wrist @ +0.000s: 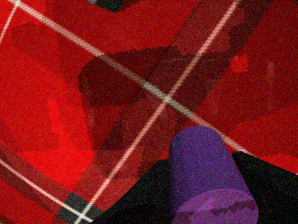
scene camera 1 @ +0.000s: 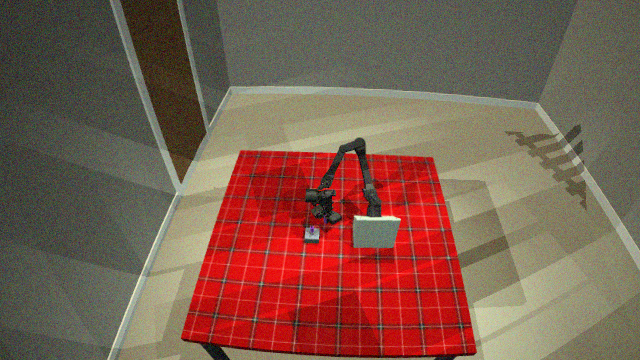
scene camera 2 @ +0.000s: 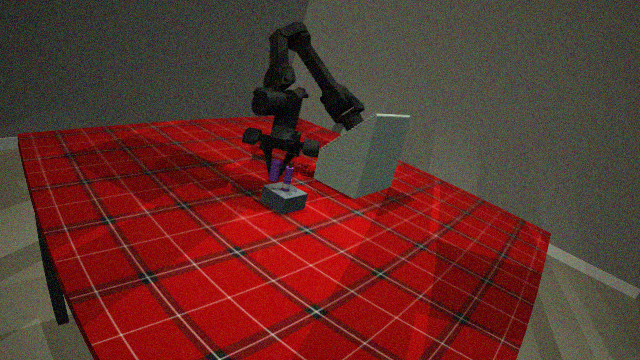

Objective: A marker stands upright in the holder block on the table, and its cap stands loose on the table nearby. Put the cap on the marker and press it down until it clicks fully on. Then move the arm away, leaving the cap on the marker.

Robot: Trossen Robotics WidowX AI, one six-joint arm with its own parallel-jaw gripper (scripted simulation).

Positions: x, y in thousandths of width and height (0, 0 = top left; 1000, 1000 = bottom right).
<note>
My gripper (scene camera 2: 429, 485) carries a purple cap.
My gripper shows as well in the wrist view (wrist: 673, 739).
</note>
